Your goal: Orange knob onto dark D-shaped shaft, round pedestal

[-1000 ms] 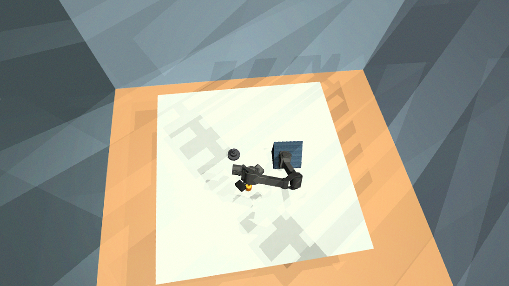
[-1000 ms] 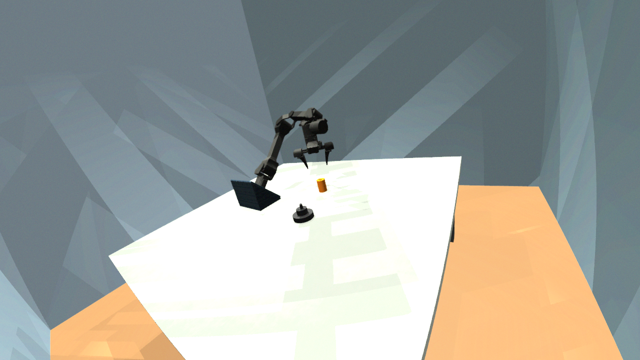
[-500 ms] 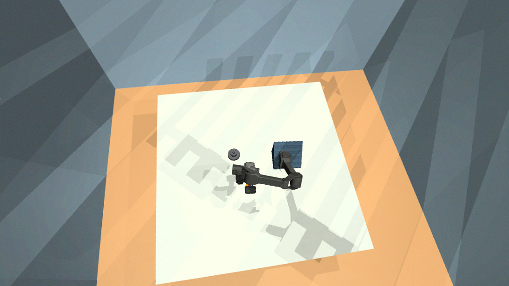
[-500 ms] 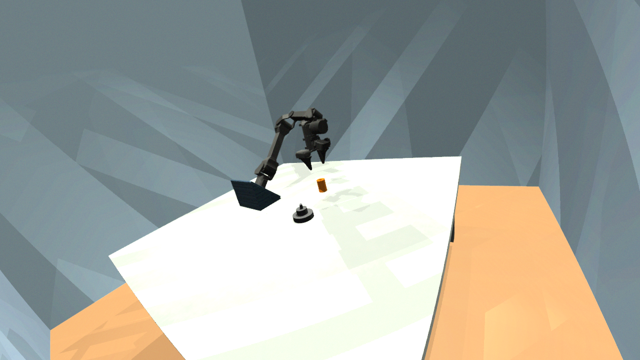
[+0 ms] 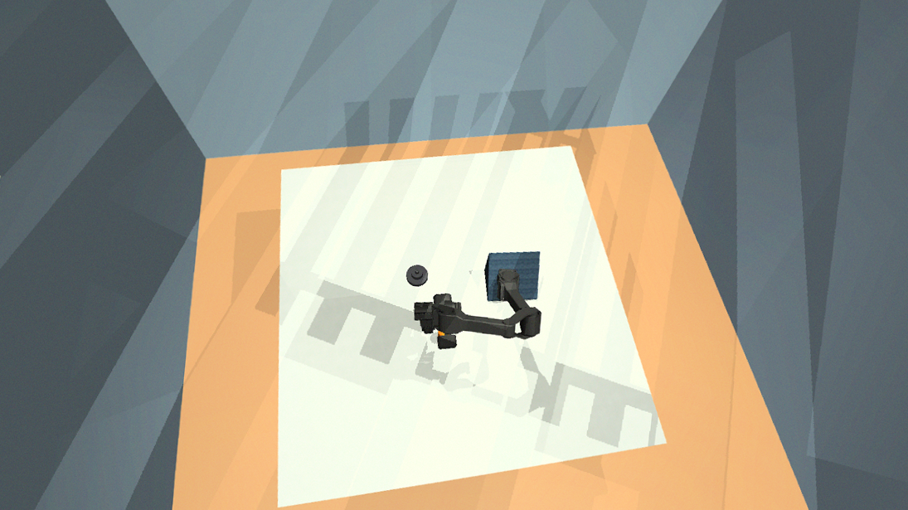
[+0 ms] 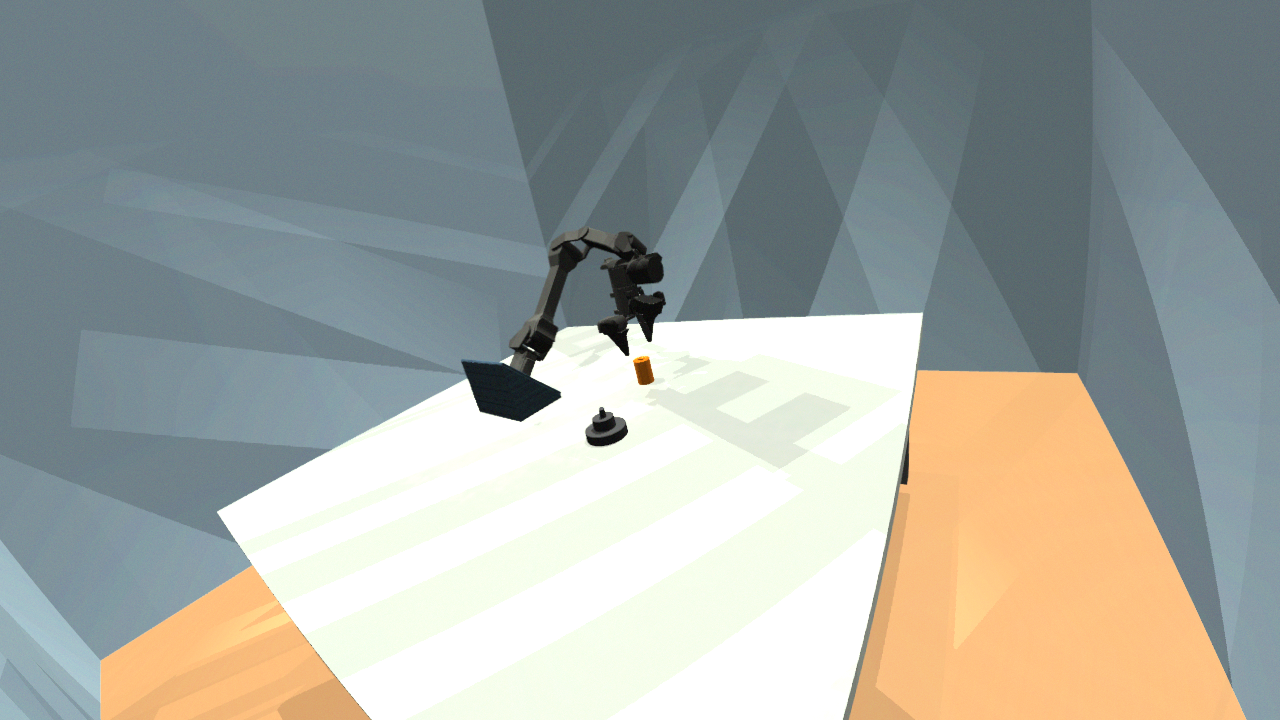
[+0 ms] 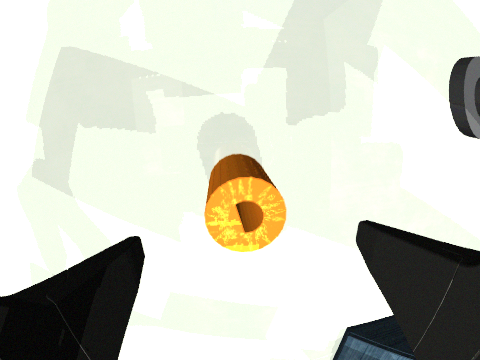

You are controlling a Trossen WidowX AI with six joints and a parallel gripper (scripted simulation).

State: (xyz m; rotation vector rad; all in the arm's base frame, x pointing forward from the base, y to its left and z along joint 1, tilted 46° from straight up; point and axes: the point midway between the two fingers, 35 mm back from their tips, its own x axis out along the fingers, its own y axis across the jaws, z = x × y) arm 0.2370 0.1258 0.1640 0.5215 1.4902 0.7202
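Right now my gripper tip is 60 mm above the orange knob. Also, from my gripper tip: round pedestal: 100 mm ahead, 230 mm to the right, 60 mm below.
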